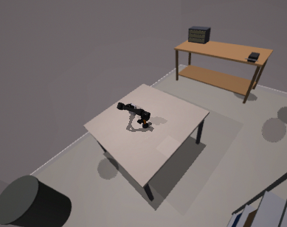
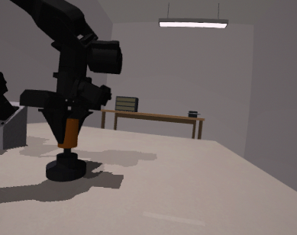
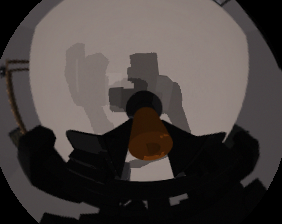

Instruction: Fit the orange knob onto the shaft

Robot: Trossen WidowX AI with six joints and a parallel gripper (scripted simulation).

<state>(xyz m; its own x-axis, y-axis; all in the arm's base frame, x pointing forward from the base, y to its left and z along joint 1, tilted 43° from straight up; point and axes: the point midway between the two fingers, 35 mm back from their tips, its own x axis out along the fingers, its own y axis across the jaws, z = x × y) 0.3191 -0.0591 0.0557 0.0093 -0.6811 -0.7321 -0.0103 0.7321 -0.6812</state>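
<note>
My gripper tip is now 20 mm below the orange knob. Also, from my gripper tip: dark shaft 40 mm below.
</note>
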